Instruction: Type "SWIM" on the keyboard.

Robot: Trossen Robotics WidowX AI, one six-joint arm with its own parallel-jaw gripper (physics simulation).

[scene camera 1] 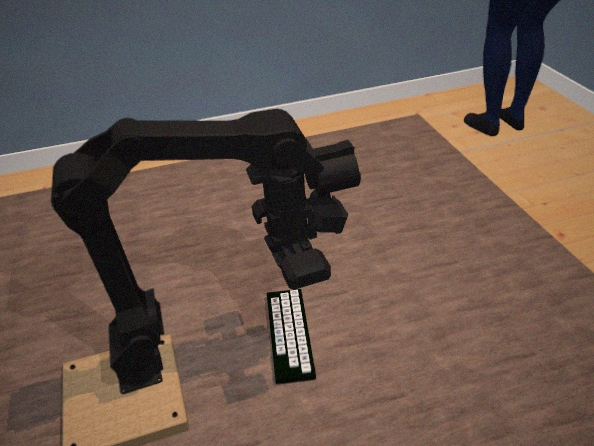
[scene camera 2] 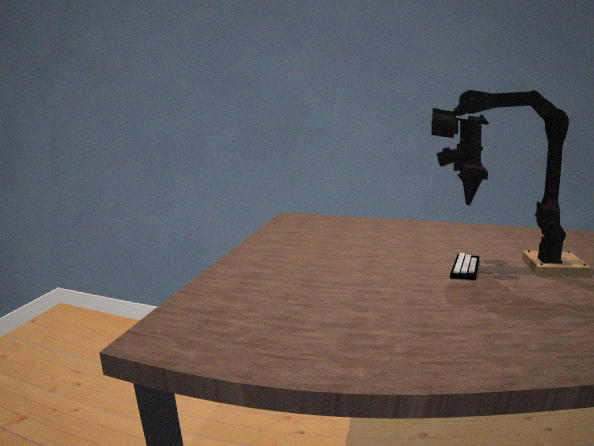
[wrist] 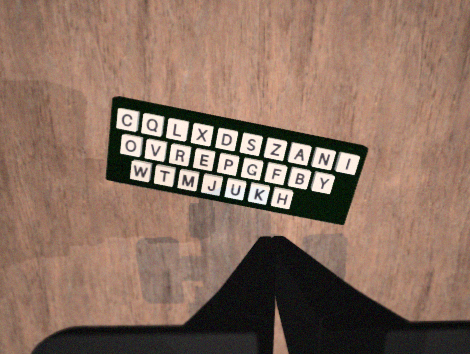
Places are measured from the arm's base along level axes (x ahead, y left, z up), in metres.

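Where they show: gripper, between the fingertips: (scene camera 2: 468, 205) (wrist: 271, 248); arm's base, origin of its link: (scene camera 1: 139, 372) (scene camera 2: 549, 260).
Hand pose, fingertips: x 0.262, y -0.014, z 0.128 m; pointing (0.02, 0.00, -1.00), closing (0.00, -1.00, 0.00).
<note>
Things, the pixels of their centre, and the offset from my fingertips. Level surfaces: height alone.
- S key, middle of its body: (wrist: 251, 144) (scene camera 1: 300, 332) 0.010 m ahead, 0.003 m left, 0.138 m down
- I key, middle of its body: (wrist: 346, 163) (scene camera 1: 306, 368) 0.007 m back, 0.070 m right, 0.138 m down
- W key, middle of its body: (wrist: 141, 170) 0.008 m back, 0.089 m left, 0.138 m down
- M key, middle of its body: (wrist: 188, 180) 0.016 m back, 0.052 m left, 0.138 m down
- H key, middle of its body: (wrist: 281, 198) (scene camera 1: 280, 350) 0.033 m back, 0.020 m right, 0.138 m down
- brown table, height of its surface: 0.153 m down
A dark green keyboard (scene camera 1: 288, 371) (scene camera 2: 452, 276) (wrist: 320, 205) with three rows of white letter keys lies flat on the table. In the wrist view the S key (wrist: 251, 145) and I key (wrist: 347, 163) are in the top row, and the W key (wrist: 140, 171) and M key (wrist: 187, 180) are in the bottom row. My gripper (scene camera 1: 295, 286) (scene camera 2: 468, 203) (wrist: 271, 248) is shut and empty, pointing down high above the table. In the wrist view its tips show just below the keyboard's lower edge, near the H key (wrist: 282, 199). All the letter keys show there.
The arm stands on a light wooden base (scene camera 1: 175, 390) (scene camera 2: 565, 270) on the brown table (scene camera 1: 425, 325) (scene camera 2: 300, 320). The arm's shadow falls between base and keyboard. A person's legs (scene camera 1: 495, 70) show on the floor beyond the table's far edge.
</note>
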